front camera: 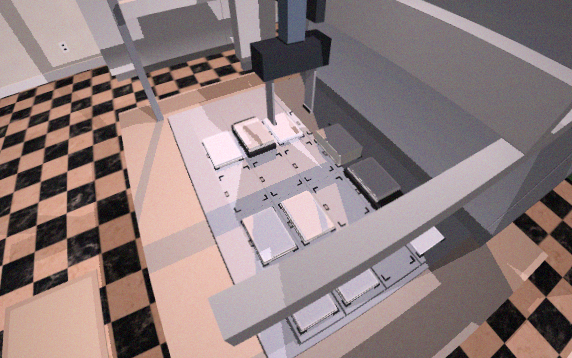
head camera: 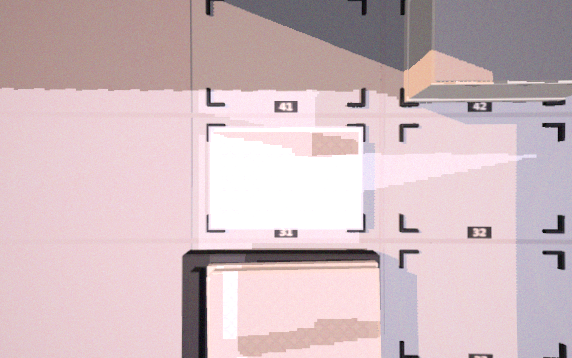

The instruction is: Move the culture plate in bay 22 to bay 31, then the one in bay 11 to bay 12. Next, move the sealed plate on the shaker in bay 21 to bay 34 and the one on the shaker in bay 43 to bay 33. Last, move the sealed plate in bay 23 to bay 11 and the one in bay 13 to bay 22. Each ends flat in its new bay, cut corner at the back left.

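Where they show: gripper, between the fingertips: [front camera: 290, 115]; robot's base, origin of its link: [front camera: 203, 143].
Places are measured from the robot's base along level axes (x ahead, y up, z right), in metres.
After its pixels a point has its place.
Note:
The gripper [front camera: 290, 117] {x 0.194, y 0.160, z -0.212 m} is open and empty, above the plate in bay 31; its jaws do not show in the head view. The culture plate [front camera: 286, 131] {x 0.096, y 0.014, z -0.254 m} [head camera: 285, 192] {x 0.064, y 0.014, z -0.245 m} lies flat in bay 31, its cut corner lost in glare. Another white plate [front camera: 223, 150] {x 0.082, y 0.017, z -0.044 m} is in bay 11. A sealed plate [front camera: 252, 132] {x 0.072, y 0.037, z -0.147 m} [head camera: 300, 300] {x 0.074, y 0.037, z -0.169 m} sits on the black shaker [front camera: 260, 150] [head camera: 192, 310] in bay 21. A dark grey plate [front camera: 375, 177] {x 0.396, y 0.037, z -0.365 m} is on the shaker in bay 43. Sealed plates lie in bay 23 [front camera: 306, 216] {x 0.398, y 0.014, z -0.146 m} and bay 13 [front camera: 270, 236] {x 0.404, y 0.014, z -0.043 m}.
A tall box-like block [front camera: 341, 142] {x 0.245, y 0.042, z -0.360 m} [head camera: 500, 30] {x 0.212, y 0.042, z -0.359 m} stands in bay 42. A thick grey beam [front camera: 370, 240] {x 0.625, y 0.400, z -0.038 m} crosses the front view and hides part of the deck. Beyond it, plates [front camera: 315, 311] {x 0.601, y 0.029, z -0.043 m} [front camera: 357, 286] {x 0.603, y 0.029, z -0.146 m} [front camera: 428, 240] {x 0.603, y 0.023, z -0.364 m} show near the deck's right end.

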